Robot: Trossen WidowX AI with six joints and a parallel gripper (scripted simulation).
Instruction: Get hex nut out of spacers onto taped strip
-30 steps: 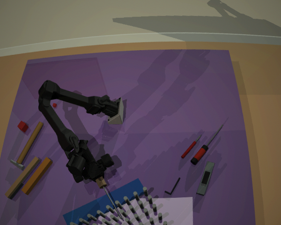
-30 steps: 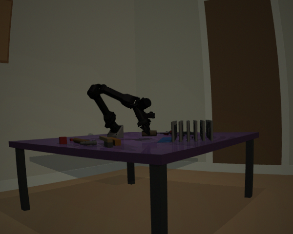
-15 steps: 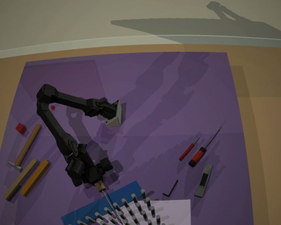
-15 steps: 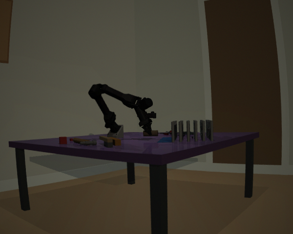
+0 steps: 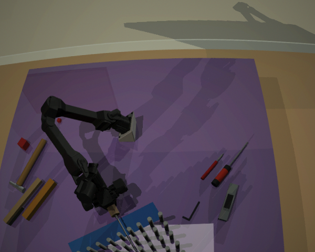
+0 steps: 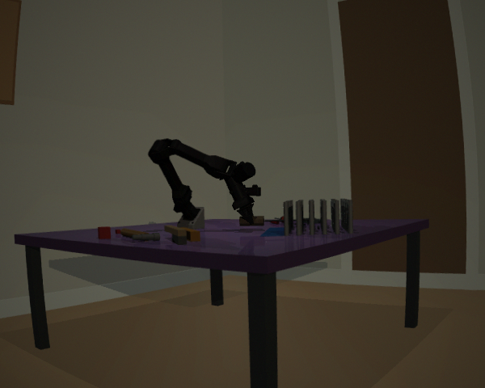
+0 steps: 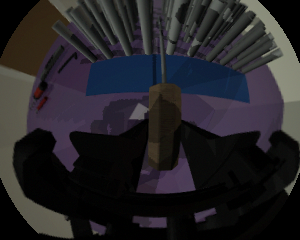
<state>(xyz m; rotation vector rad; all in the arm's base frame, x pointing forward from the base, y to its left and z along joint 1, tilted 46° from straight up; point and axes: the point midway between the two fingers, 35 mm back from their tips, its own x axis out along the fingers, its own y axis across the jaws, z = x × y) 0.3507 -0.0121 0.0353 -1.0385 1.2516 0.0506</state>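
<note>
Right now my gripper tip is 10 cm short of the blue taped strip, 3 cm above it and 1 cm to the right of it. Round my gripper tip: grey block (46 cm to the left, 5 cm behind, 1 cm below); then hook tool (8 cm ahead, 6 cm to the left); then small red tool (41 cm to the left, 23 cm behind, 2 cm below).
</note>
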